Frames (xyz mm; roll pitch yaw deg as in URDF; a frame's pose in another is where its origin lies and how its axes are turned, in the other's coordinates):
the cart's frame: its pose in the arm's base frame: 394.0 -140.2 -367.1 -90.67 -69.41 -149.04
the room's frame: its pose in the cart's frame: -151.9 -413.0 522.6 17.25 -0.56 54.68
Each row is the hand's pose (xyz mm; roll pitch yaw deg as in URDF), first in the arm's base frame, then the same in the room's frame.
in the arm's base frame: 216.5 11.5 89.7 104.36 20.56 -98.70
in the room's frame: 607.5 -515.5 -626.3 157.27 -33.17 54.27
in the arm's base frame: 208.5 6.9 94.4 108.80 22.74 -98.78
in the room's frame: 617.6 -517.7 -625.9 160.67 -31.78 56.26
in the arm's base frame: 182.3 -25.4 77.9 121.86 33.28 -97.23
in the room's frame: 651.2 -488.8 -619.8 168.11 -25.89 66.37
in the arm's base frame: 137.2 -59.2 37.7 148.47 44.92 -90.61
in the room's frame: 695.2 -436.2 -629.7 -174.47 -20.60 78.97
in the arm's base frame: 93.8 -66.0 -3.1 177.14 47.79 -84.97
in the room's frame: 724.2 -393.4 -659.9 -151.70 -20.41 84.12
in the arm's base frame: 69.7 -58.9 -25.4 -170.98 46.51 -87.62
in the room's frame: 735.0 -373.9 -685.1 -137.05 -20.52 81.77
